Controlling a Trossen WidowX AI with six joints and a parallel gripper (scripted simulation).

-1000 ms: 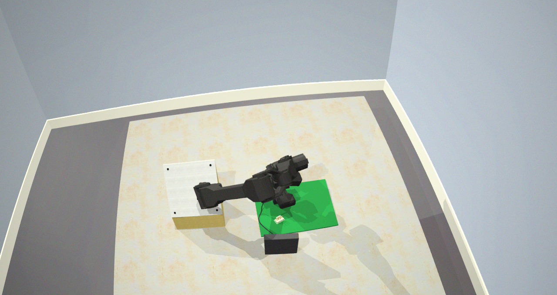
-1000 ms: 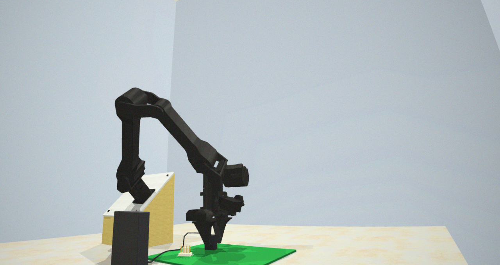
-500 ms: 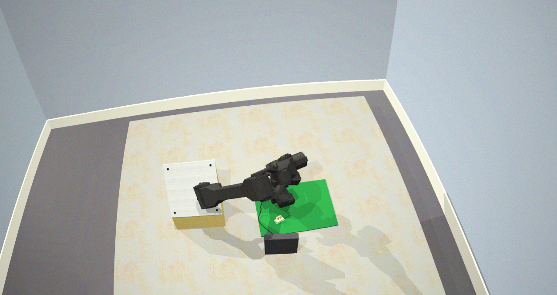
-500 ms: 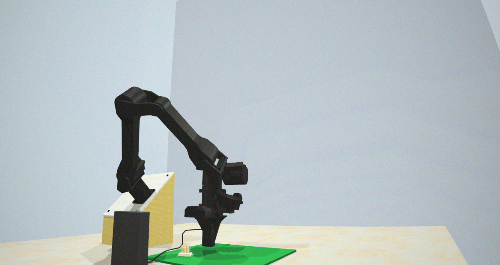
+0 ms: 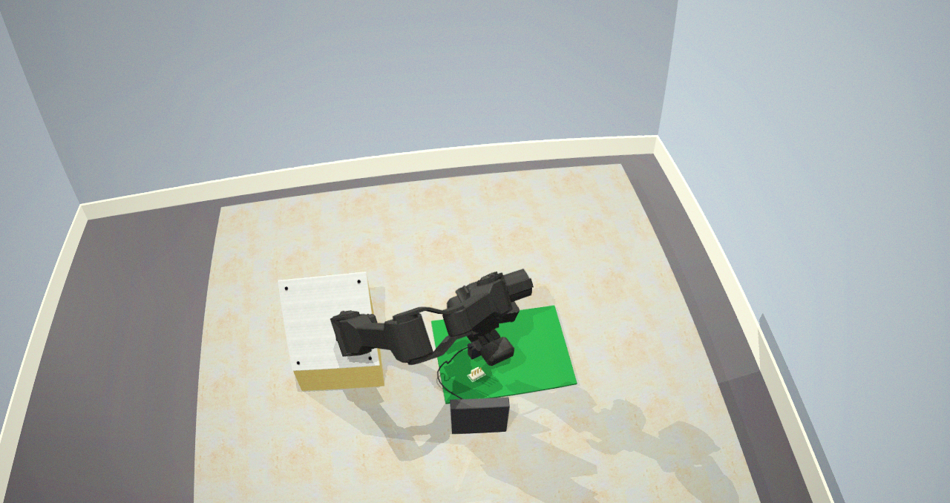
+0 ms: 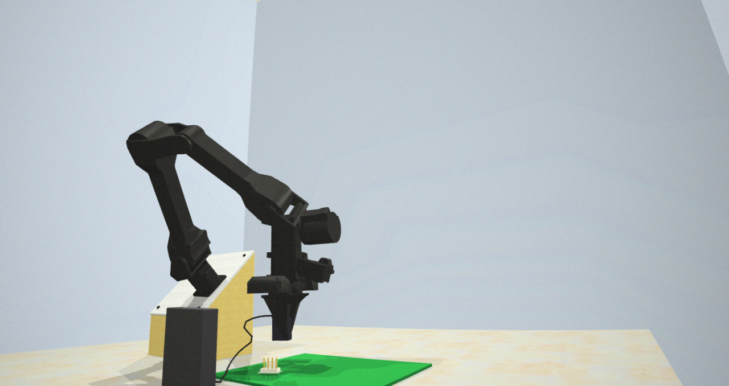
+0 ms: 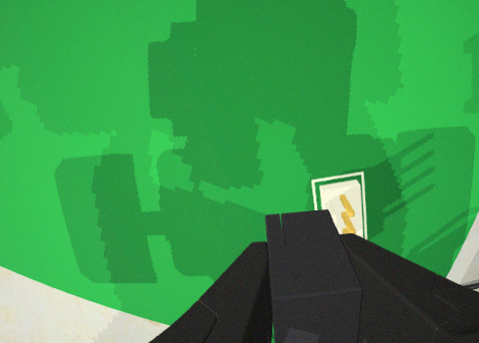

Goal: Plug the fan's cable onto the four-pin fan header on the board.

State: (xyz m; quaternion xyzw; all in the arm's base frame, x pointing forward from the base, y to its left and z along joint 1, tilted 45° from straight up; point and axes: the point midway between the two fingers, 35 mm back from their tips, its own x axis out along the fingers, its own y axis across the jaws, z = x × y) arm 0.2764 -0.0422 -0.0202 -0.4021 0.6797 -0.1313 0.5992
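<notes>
Right now my gripper tip is 1 cm past the white four-pin header, 3 cm to the left of it and 7 cm above it. Round my gripper tip: fan box (2 cm behind, 17 cm to the right, 1 cm below); green board (6 cm ahead, 3 cm to the left, 8 cm below); dark fan plug (1 cm behind, 1 cm above).
</notes>
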